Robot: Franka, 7 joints.
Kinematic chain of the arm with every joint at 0, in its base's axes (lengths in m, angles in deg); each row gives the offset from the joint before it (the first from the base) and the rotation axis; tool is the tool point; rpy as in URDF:
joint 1: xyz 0 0 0.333 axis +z
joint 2: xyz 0 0 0 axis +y
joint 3: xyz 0 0 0.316 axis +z
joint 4: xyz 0.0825 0 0 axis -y
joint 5: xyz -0.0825 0 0.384 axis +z
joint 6: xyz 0 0 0 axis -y
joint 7: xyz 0.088 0 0 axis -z
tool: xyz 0 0 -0.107 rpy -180 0 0
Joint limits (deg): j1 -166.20..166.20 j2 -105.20..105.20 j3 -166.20..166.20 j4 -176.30..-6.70 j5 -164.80..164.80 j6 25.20..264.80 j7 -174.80..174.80
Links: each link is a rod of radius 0.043 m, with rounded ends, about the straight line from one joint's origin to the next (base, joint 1, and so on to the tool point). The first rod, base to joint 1, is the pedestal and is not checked.
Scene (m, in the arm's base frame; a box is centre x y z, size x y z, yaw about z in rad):
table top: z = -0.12
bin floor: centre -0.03 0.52 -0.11 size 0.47 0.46 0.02 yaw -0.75
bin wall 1: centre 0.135 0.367 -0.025 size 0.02 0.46 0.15 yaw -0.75
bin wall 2: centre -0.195 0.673 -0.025 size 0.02 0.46 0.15 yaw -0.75
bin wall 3: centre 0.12 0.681 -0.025 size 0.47 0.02 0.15 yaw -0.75
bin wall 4: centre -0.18 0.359 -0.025 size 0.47 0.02 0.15 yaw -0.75
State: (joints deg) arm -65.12 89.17 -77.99 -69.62 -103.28 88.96 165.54
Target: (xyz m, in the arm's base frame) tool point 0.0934 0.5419 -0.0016
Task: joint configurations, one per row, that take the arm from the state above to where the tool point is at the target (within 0.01 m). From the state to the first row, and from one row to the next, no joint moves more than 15 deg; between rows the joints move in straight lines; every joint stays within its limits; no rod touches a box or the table.
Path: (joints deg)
1: -64.26 84.43 -63.57 -71.80 -99.93 95.42 163.32
2: -63.41 79.68 -49.16 -73.97 -96.59 101.88 161.11
3: -62.55 74.94 -34.74 -76.15 -93.24 108.35 158.89
4: -61.69 70.19 -20.33 -78.32 -89.89 114.81 156.68
5: -60.84 65.45 -5.91 -80.50 -86.55 121.27 154.46
6: -49.14 64.64 7.37 -87.94 -88.73 121.09 156.31
7: -37.44 63.84 20.65 -95.38 -90.90 120.91 158.15
8: -25.73 63.04 33.94 -102.83 -93.08 120.74 160.00
9: -14.03 62.23 47.22 -110.27 -95.26 120.56 161.85
10: -2.33 61.43 60.51 -117.71 -97.44 120.38 163.69
11: 9.37 60.63 73.79 -125.16 -99.61 120.20 165.54
12: 17.71 68.52 63.26 -117.21 -100.74 119.78 165.54
13: 26.05 76.41 52.73 -109.27 -101.87 119.37 165.54

